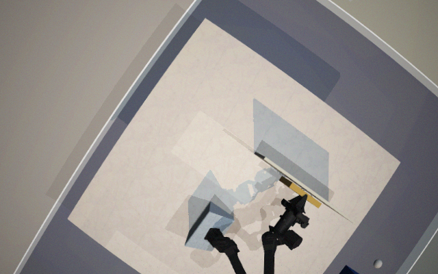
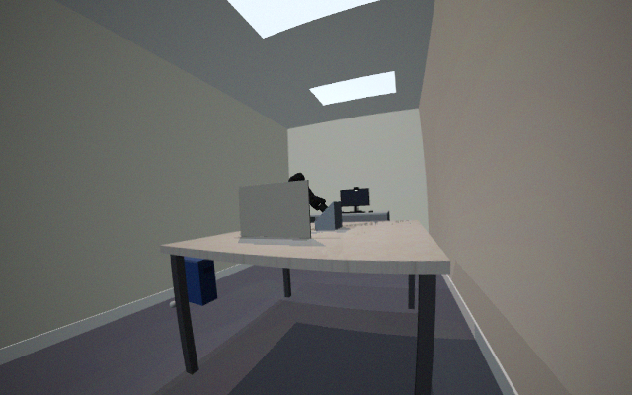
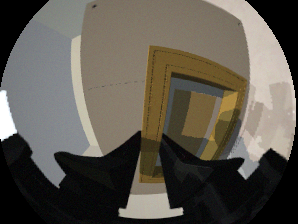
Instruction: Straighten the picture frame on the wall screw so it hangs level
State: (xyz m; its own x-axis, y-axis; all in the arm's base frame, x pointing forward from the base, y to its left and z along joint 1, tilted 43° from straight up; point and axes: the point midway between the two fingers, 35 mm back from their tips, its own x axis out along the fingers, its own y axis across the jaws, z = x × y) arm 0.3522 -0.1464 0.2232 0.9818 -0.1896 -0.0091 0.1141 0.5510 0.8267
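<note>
Right now my gripper tip is 1 cm to the right of the picture frame and 5 cm above it. Round my gripper tip: upright wall panel: 2 cm ahead, 1 cm to the left, 7 cm below.
</note>
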